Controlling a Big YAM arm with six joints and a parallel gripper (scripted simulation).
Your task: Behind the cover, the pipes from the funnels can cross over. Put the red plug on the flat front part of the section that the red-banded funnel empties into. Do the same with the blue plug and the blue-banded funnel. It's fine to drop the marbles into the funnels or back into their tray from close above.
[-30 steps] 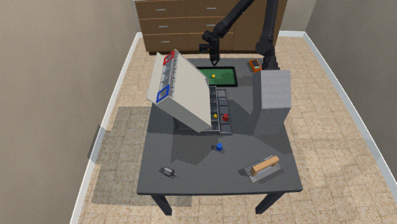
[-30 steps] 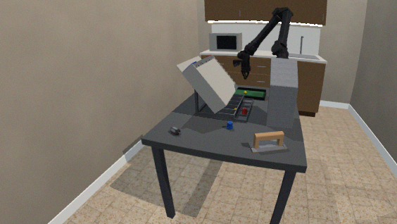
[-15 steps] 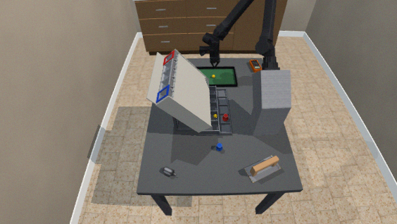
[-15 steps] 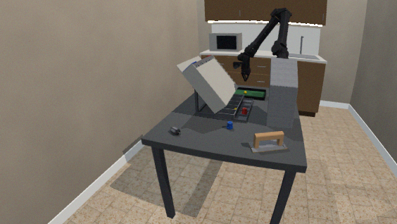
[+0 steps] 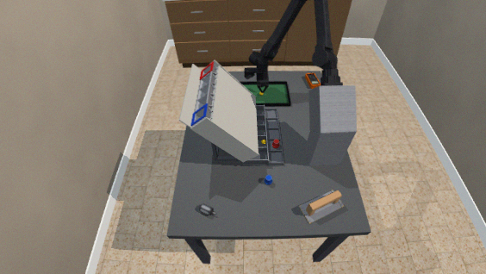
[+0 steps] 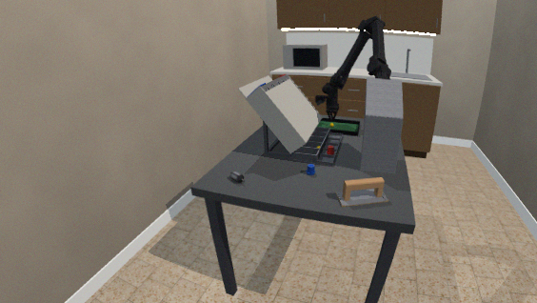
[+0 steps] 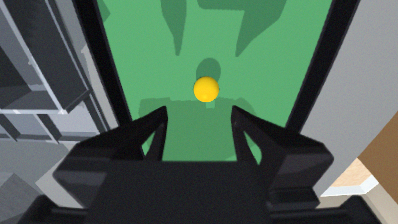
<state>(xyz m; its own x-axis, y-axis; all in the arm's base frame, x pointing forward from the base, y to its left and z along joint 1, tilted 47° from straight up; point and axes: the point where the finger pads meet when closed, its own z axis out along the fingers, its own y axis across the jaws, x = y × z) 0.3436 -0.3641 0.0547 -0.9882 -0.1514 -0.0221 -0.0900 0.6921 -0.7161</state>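
My hand is 5 cm above the green marble tray, 2 cm short of it and 1 cm to the left of it. Round my hand: blue plug: 60 cm to the left, 6 cm behind, 4 cm below; beige cover: 33 cm to the left, 15 cm above, 11 cm ahead; red plug: 39 cm to the left, 9 cm behind, 3 cm below.
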